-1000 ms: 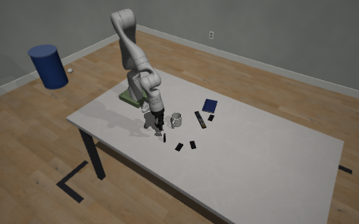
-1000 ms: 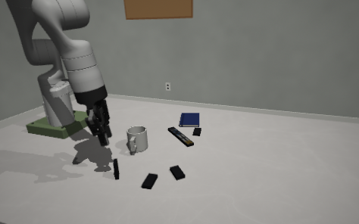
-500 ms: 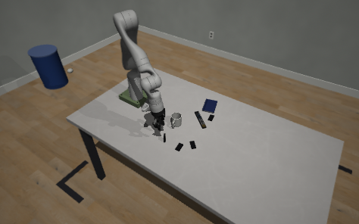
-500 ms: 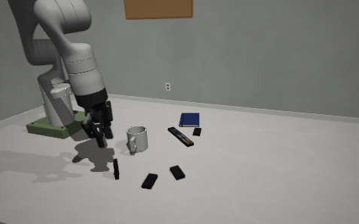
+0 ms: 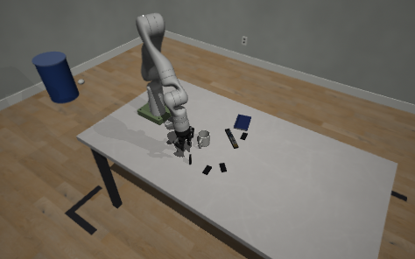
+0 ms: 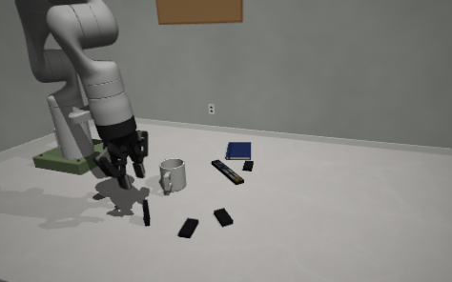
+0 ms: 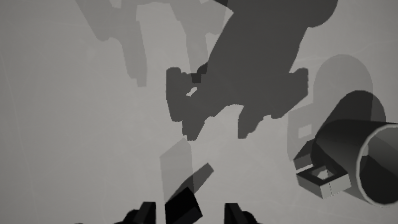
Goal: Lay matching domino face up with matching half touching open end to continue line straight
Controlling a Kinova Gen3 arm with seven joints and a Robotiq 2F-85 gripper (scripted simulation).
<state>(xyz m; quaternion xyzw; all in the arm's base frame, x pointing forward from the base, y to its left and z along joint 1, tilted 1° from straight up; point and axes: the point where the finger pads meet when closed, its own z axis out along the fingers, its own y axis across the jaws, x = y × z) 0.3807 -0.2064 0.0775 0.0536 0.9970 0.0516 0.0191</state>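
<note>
My hand is 9 cm above the domino and 2 cm short of it. From my hand the other things lie so: blue book (45 cm to the left, 11 cm below, 10 cm ahead); then white mug (16 cm to the left, 9 cm below).
</note>
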